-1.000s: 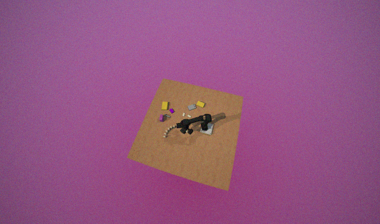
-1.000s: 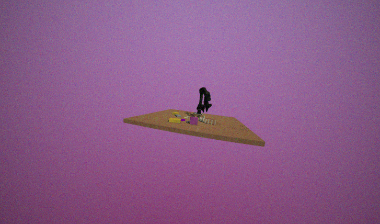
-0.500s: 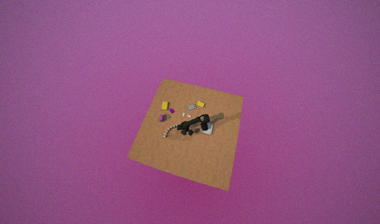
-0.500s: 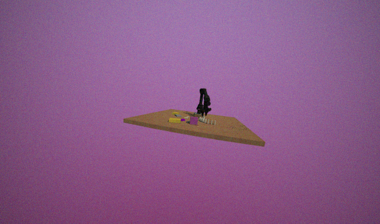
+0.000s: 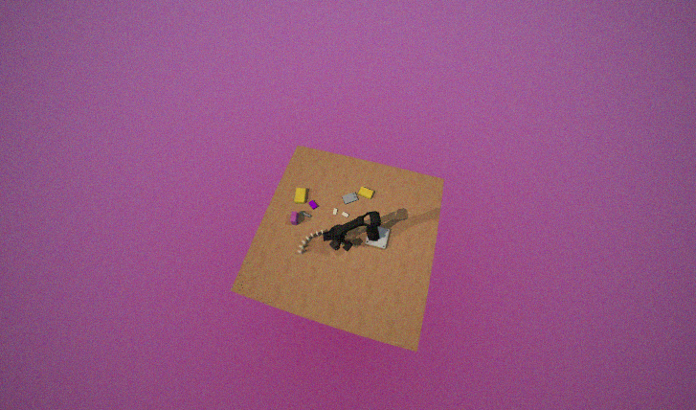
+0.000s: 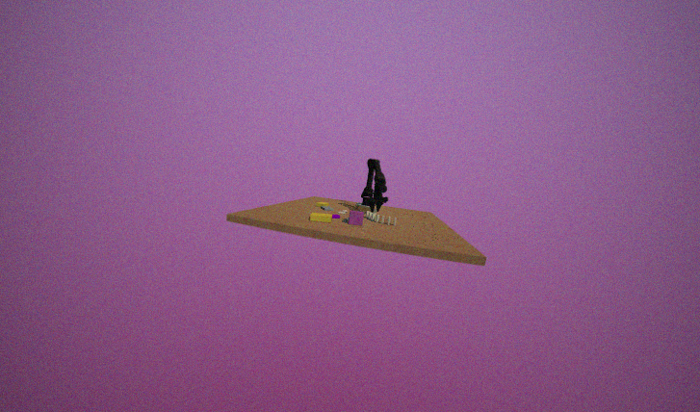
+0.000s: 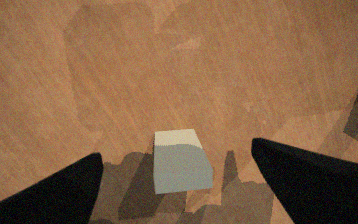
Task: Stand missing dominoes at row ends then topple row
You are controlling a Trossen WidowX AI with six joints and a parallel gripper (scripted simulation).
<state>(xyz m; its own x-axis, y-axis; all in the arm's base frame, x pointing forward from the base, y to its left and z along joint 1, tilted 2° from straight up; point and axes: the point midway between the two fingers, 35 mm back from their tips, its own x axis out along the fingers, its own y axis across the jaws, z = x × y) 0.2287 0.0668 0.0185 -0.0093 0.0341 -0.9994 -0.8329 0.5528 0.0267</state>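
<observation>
My gripper tip is now 300 mm short of the small grey bar, 200 mm to the left of it and 20 mm above it. Round my gripper tip: purple block: 360 mm ahead, 140 mm to the right, 10 mm above.
</observation>
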